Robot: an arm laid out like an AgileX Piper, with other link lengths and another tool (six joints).
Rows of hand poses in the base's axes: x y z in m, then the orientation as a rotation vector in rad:
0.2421 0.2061 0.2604 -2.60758 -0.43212 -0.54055
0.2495 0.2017 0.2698 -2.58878 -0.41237 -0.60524
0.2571 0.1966 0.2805 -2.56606 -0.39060 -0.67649
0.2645 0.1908 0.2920 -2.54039 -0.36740 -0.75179
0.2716 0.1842 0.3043 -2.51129 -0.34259 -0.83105
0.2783 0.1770 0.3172 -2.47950 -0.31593 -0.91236
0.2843 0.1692 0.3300 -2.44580 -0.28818 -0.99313
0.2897 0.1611 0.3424 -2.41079 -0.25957 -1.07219
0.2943 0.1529 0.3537 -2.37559 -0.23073 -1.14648
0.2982 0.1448 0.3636 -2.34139 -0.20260 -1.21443
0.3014 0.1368 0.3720 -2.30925 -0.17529 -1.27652
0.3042 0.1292 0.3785 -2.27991 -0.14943 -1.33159
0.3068 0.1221 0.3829 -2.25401 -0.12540 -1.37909
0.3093 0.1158 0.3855 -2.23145 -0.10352 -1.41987
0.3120 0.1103 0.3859 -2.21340 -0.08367 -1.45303
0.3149 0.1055 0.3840 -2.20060 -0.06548 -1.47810
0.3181 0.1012 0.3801 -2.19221 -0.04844 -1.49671
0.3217 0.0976 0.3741 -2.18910 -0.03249 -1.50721
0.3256 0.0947 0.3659 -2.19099 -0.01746 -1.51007
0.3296 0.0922 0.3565 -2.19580 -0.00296 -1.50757
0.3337 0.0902 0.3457 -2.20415 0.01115 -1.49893
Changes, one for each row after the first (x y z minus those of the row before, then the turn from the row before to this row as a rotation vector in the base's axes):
0.0074 -0.0044 0.0094 0.01919 -0.04270 -0.02042
0.0076 -0.0051 0.0107 0.02138 -0.04757 -0.02242
0.0074 -0.0058 0.0115 0.02229 -0.05085 -0.02393
0.0071 -0.0066 0.0123 0.02336 -0.05417 -0.02553
0.0067 -0.0072 0.0129 0.02381 -0.05610 -0.02719
0.0060 -0.0078 0.0128 0.02361 -0.05629 -0.02804
0.0054 -0.0081 0.0124 0.02307 -0.05562 -0.02865
0.0046 -0.0082 0.0113 0.02223 -0.05272 -0.02828
0.0039 -0.0081 0.0099 0.02081 -0.04864 -0.02711
0.0032 -0.0080 0.0084 0.01878 -0.04457 -0.02624
0.0028 -0.0076 0.0065 0.01668 -0.03958 -0.02464
0.0026 -0.0071 0.0044 0.01454 -0.03407 -0.02261
0.0025 -0.0063 0.0026 0.01248 -0.02915 -0.02046
0.0027 -0.0055 0.0004 0.01024 -0.02323 -0.01827
0.0029 -0.0048 -0.0019 0.00808 -0.01667 -0.01618
0.0032 -0.0043 -0.0039 0.00642 -0.01131 -0.01461
0.0036 -0.0036 -0.0060 0.00493 -0.00463 -0.01260
0.0039 -0.0029 -0.0082 0.00367 0.00169 -0.01071
0.0040 -0.0025 -0.0094 0.00329 0.00590 -0.00922
0.0041 -0.0020 -0.0108 0.00282 0.01083 -0.00771

